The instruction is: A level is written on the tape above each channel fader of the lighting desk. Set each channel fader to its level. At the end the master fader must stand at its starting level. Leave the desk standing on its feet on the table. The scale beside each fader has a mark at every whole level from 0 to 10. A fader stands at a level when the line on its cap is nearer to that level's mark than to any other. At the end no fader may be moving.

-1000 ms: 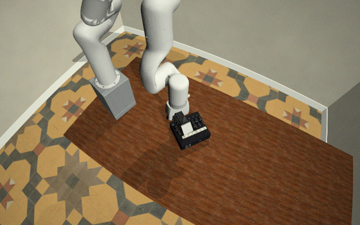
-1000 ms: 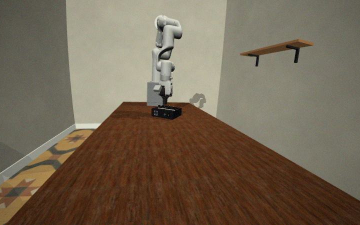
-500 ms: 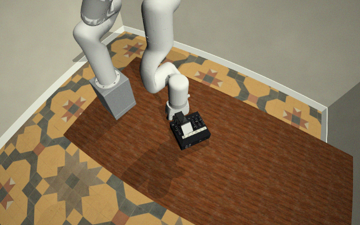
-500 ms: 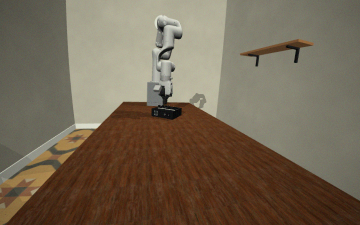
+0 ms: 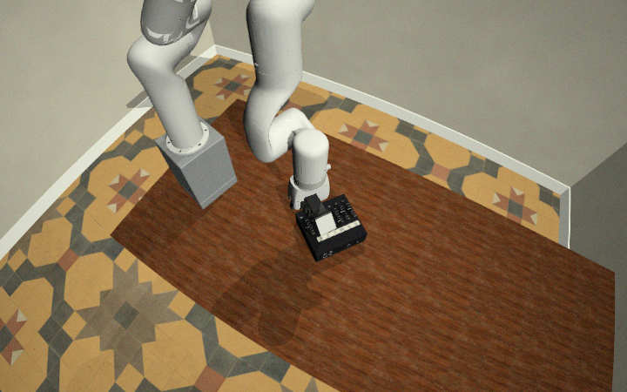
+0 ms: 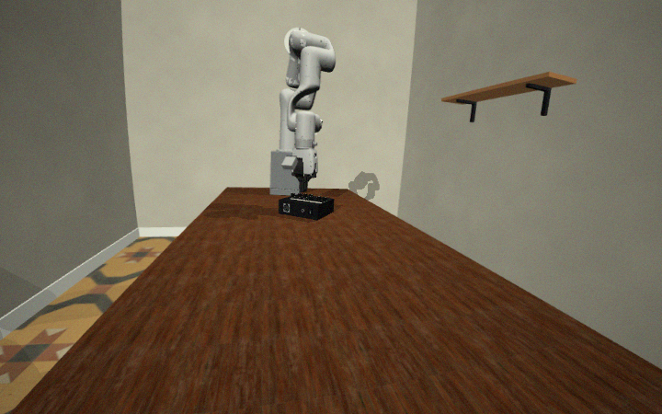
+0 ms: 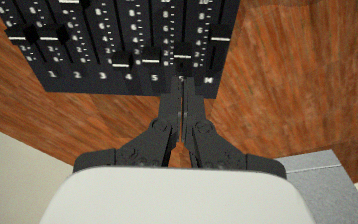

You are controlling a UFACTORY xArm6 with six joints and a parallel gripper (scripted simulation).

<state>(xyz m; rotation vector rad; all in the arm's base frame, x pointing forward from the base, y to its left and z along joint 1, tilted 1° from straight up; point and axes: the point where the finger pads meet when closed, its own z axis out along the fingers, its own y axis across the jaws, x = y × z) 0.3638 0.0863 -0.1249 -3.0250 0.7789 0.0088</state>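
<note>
Right now the channel 6 cap is 20 mm ahead of my hand, 10 mm to the right of it and 30 mm below it. The rest, counted from my hand: master fader cap 30 mm ahead, 40 mm to the right, 30 mm below; then channel 4 cap 40 mm ahead, 30 mm to the left, 30 mm below; then channel 5 cap 30 mm ahead, 10 mm to the left, 30 mm below.
</note>
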